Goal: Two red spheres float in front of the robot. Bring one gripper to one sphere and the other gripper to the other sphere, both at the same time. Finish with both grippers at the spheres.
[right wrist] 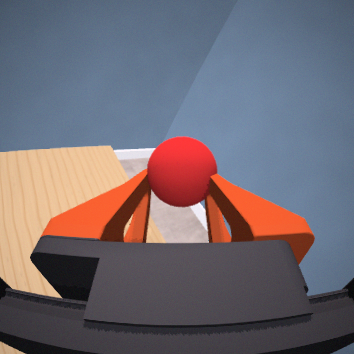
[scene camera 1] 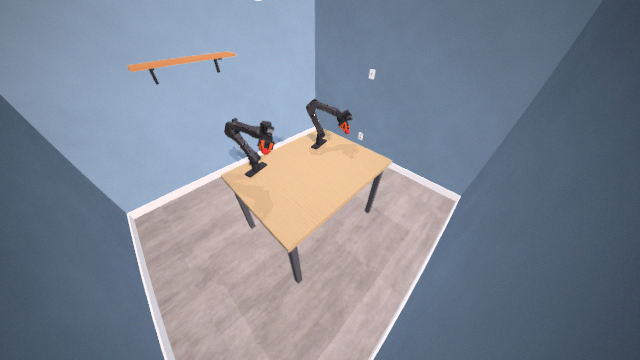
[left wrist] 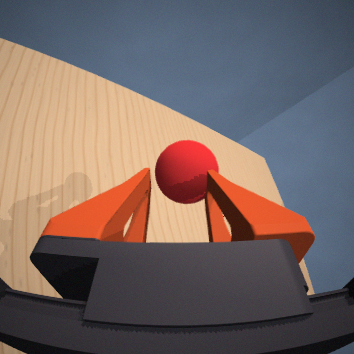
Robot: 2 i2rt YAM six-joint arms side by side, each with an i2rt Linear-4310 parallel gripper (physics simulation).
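Places are measured from the left arm's base along level axes (x ahead, y left, z up), in millimetres.
Pixels of known places: left gripper, between the fingertips: [scene camera 1: 347,131] [left wrist: 176,175]; right gripper, between the fingertips: [right wrist: 177,177] [scene camera 1: 265,153]; left arm's base, origin of its link: [scene camera 1: 319,144]; right arm's base, origin of its link: [scene camera 1: 256,169].
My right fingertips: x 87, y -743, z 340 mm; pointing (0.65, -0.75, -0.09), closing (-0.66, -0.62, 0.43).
Ahead of a thing's pixels: the offset from my right fingertips to its top centre. Level surfaces: height alone.
One red sphere @(196 mm ahead, 754 mm left, 102 mm down) [scene camera 1: 347,131] [left wrist: 187,165] floats at the fingertips of my left gripper [scene camera 1: 345,128] [left wrist: 176,175], which is partly open. In the left wrist view a small gap shows at the left fingertip, and the right fingertip overlaps the sphere's edge. The other red sphere @(3 mm back, 5 mm left, 29 mm up) [scene camera 1: 265,151] [right wrist: 182,167] floats at the fingertips of my right gripper [scene camera 1: 266,147] [right wrist: 177,177], also partly open. In the right wrist view both fingertips meet the sphere's edges. Neither gripper grips its sphere; exact contact cannot be told.
Both arms stand on the wooden table @(340 mm down) [scene camera 1: 310,192] [left wrist: 60,125] [right wrist: 55,195], near its back edge, with the grippers raised above table height. An orange shelf [scene camera 1: 182,61] hangs on the back wall at the upper left. Blue walls surround the table.
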